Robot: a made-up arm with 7 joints.
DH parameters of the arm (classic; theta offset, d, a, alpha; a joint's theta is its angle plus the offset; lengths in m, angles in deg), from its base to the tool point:
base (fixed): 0 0.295 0.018 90
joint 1: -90 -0.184 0.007 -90
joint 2: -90 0.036 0.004 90
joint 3: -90 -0.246 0.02 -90
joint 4: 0 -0.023 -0.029 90
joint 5: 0 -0.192 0.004 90
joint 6: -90 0.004 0.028 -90
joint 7: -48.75 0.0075 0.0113 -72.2
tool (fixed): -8.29 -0.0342 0 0
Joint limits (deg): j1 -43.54..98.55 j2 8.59..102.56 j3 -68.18..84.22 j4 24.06..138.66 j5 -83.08..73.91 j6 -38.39..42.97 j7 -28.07..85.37
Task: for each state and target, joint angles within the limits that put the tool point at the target. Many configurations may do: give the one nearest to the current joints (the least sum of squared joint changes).
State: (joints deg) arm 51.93 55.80 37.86 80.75 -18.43 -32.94 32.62
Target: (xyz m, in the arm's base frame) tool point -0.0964 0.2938 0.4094
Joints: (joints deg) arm 72.12 88.17 57.50 114.14 -20.08 -34.68 35.80
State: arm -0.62 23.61 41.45 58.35 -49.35 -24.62 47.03
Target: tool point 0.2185 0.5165 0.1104
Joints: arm 11.73 36.82 37.91 42.82 -48.94 -20.38 53.40
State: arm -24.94 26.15 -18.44 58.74 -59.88 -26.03 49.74
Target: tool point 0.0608 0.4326 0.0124
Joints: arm -43.54 39.68 15.58 62.19 -54.56 -27.75 38.13
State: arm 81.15 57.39 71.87 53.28 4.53 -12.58 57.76
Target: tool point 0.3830 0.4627 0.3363
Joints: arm 91.04 20.43 66.54 31.11 7.33 -7.82 60.49
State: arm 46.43 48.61 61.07 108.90 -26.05 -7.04 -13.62
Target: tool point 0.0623 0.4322 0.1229
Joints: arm 13.40 18.59 84.22 80.31 -20.12 -6.10 -11.74
